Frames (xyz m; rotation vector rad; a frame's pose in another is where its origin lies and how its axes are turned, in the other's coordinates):
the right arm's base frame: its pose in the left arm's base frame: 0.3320 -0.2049 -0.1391 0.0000 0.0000 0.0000
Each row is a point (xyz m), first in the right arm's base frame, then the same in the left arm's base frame.
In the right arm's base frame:
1: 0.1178 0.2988 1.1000
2: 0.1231 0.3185 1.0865
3: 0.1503 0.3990 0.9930
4: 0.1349 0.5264 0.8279
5: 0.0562 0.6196 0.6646
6: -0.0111 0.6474 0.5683
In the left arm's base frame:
1: 0.4498 0.0939 0.9609
2: 0.4551 0.1136 0.9474
3: 0.4823 0.1941 0.8539
4: 0.4669 0.3215 0.6888
5: 0.3882 0.4147 0.5255
6: 0.3209 0.4425 0.4292

